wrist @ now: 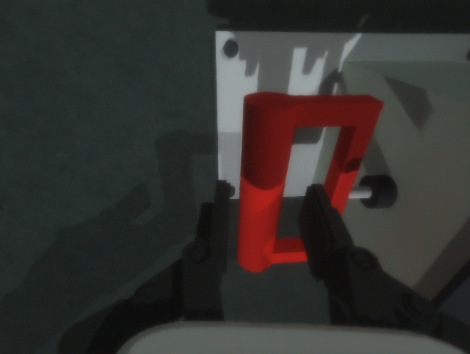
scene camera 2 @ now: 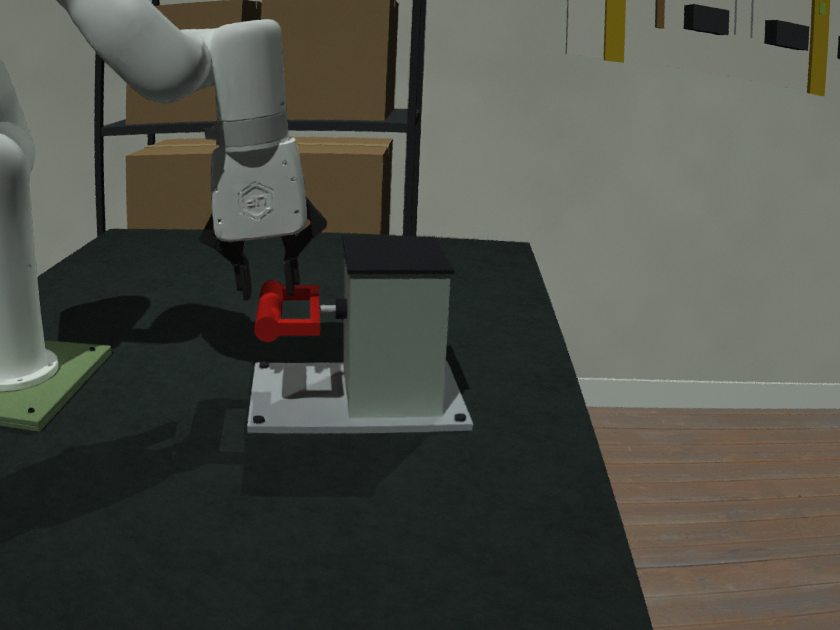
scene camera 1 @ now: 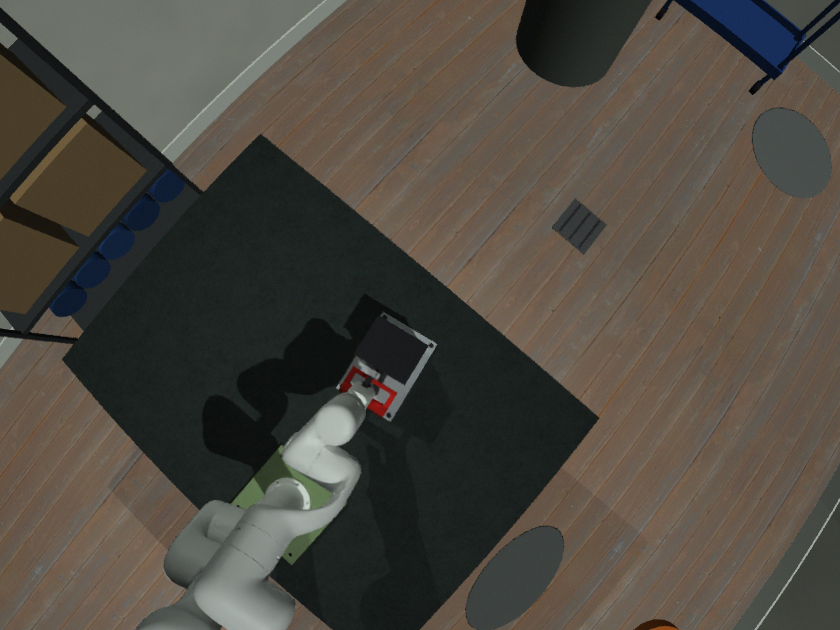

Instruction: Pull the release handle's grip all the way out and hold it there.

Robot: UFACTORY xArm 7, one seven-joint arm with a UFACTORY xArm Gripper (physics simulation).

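The release handle is a red frame with a thick round grip (scene camera 1: 381,408) (scene camera 2: 268,317) (wrist: 259,220) on its outer side. A short metal shaft (scene camera 2: 327,308) (wrist: 361,192) shows between the frame and the black collar (scene camera 2: 341,308) (wrist: 378,191) on the pale housing (scene camera 2: 396,345). My gripper (scene camera 2: 268,292) (wrist: 265,201) is partly open, pointing down, with nothing clamped. In the wrist view one finger is outside the grip and the other is on its inner side, over the frame's opening. Gaps show on both sides of the grip. How deep the fingertips reach is hard to tell.
The housing has a black top (scene camera 1: 393,349) (scene camera 2: 396,256) and stands on a bolted light plate (scene camera 2: 298,420) (wrist: 227,85), close beside the inner finger. The plate lies on a dark mat (scene camera 1: 257,223) (scene camera 2: 407,542). A shelf rack (scene camera 2: 413,169) with boxes stands behind.
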